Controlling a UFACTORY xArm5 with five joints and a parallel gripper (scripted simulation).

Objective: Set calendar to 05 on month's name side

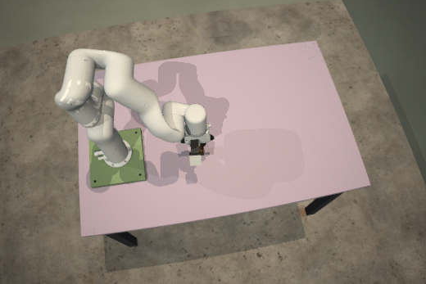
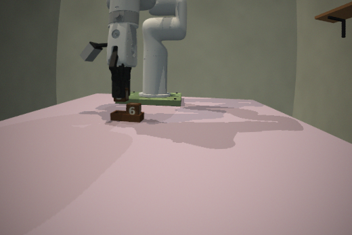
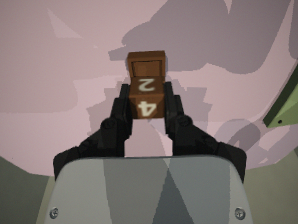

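Now: hand 20 mm above the cube. The rest, counted from my hand: brown calendar tray 70 mm below, 20 mm to the left.
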